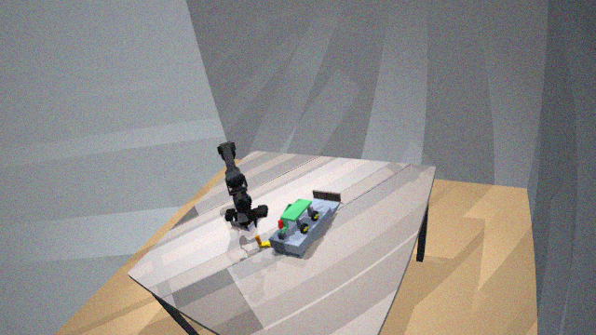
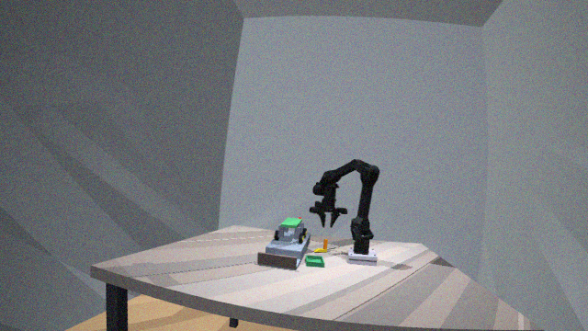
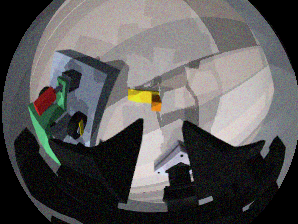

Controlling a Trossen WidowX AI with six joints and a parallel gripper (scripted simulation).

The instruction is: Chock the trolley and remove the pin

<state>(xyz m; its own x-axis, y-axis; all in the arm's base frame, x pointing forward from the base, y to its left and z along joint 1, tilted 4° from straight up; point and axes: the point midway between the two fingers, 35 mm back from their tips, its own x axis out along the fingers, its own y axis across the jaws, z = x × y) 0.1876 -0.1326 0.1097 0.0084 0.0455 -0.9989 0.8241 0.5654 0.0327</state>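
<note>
My gripper tip is 100 mm above the yellow chock, 20 mm to the right of it and 20 mm short of it. Round my gripper tip: trolley: 150 mm to the left, 140 mm ahead, 20 mm below; then red-headed stop pin: 130 mm ahead, 50 mm to the left; then dark end wall: 410 mm to the left, 110 mm ahead, 90 mm below.
</note>
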